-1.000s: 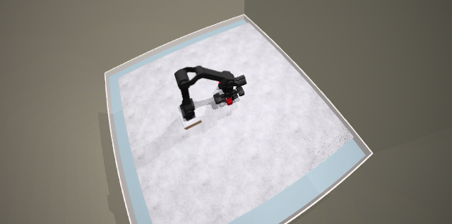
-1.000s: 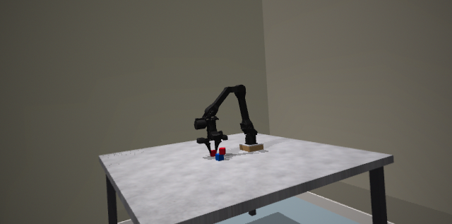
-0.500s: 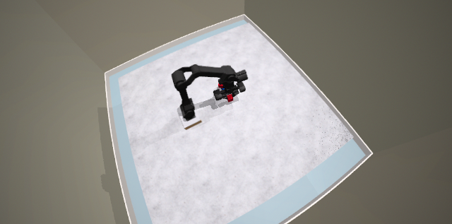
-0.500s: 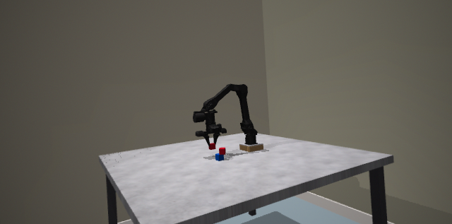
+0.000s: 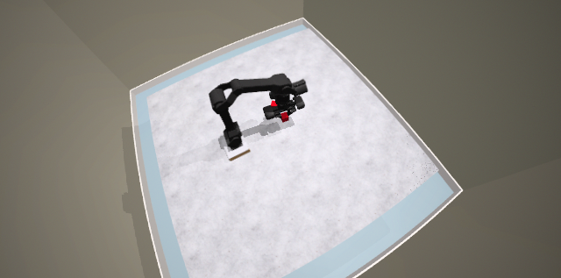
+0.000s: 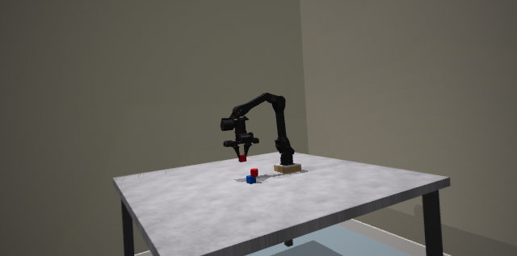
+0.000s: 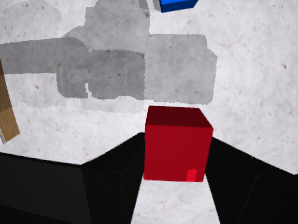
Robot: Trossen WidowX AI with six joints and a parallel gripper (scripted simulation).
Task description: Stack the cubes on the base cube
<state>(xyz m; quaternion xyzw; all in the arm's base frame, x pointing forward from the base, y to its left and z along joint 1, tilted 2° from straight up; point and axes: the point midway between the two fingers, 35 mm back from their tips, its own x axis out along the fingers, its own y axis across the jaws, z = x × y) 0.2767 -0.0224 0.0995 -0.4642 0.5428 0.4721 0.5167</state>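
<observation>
Right now my gripper tip is 11 cm to the right of the blue cube, 9 cm above it and 2 cm short of it.
</observation>
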